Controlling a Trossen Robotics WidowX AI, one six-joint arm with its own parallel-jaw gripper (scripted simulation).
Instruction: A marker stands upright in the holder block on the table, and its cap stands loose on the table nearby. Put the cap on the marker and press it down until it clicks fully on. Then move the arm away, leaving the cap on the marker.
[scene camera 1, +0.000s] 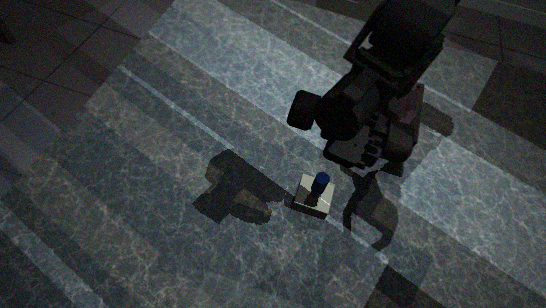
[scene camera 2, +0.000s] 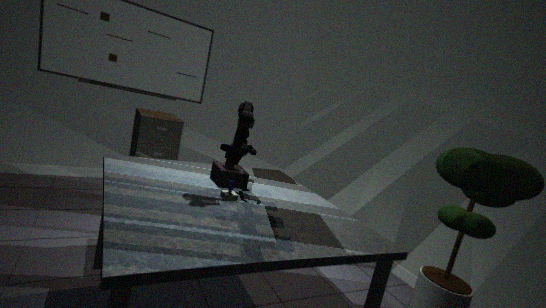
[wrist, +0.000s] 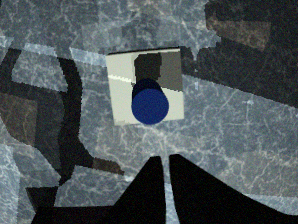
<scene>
The gripper (scene camera 1: 334, 154) is shut and holds nothing. Further things: a blue cap (wrist: 150, 105).
The gripper shows as well in the wrist view (wrist: 165, 165).
</scene>
